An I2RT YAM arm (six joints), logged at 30 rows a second.
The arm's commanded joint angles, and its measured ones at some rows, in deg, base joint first. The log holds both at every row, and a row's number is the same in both.
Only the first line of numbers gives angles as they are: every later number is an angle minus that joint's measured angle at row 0.
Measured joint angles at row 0:
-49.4 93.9 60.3 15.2 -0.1 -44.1
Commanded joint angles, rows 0 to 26:
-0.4 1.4 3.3 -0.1 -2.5 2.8
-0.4 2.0 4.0 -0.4 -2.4 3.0
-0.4 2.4 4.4 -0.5 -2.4 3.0
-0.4 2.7 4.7 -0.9 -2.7 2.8
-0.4 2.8 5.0 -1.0 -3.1 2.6
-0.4 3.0 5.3 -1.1 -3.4 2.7
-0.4 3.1 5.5 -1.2 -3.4 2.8
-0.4 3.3 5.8 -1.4 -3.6 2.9
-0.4 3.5 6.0 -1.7 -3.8 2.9
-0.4 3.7 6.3 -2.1 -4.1 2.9
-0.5 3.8 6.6 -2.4 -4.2 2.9
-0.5 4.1 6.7 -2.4 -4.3 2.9
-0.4 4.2 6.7 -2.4 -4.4 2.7
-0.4 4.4 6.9 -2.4 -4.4 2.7
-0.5 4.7 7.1 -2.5 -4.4 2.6
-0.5 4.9 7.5 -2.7 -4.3 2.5
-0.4 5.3 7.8 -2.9 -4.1 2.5
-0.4 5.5 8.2 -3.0 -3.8 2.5
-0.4 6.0 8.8 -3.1 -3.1 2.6
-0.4 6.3 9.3 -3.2 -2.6 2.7
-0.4 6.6 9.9 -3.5 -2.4 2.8
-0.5 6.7 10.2 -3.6 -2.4 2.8
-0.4 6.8 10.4 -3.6 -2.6 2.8
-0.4 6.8 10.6 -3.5 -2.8 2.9
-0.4 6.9 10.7 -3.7 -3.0 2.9
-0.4 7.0 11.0 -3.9 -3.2 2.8
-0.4 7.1 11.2 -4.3 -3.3 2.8
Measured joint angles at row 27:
0.5 6.9 9.2 -4.5 -6.9 2.1
